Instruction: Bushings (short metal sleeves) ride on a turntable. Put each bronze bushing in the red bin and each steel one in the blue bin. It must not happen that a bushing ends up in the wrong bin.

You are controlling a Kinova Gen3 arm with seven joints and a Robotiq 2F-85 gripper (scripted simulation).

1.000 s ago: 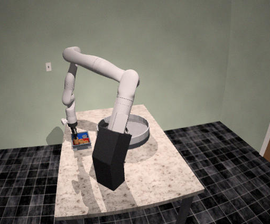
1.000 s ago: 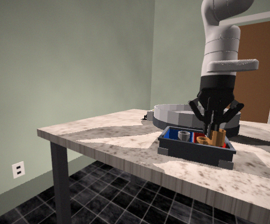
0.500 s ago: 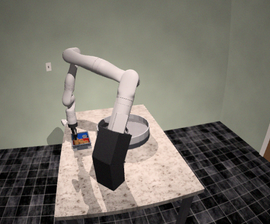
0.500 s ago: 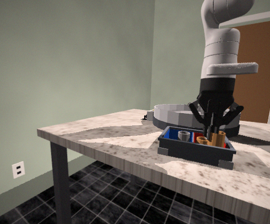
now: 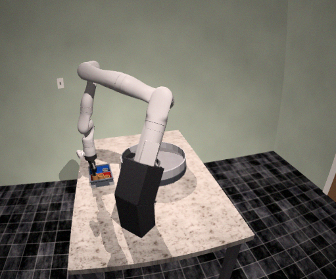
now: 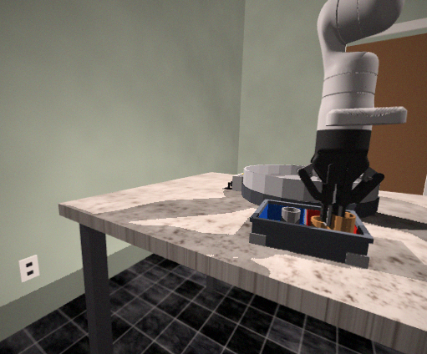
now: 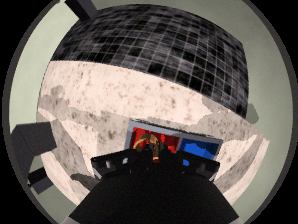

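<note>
Now: hand 4 cm short of the bin tray, 4 cm to the left of it and 4 cm above it. The rest, counted from my hand: turntable: 5 cm ahead, 40 cm to the right, 2 cm below.
</note>
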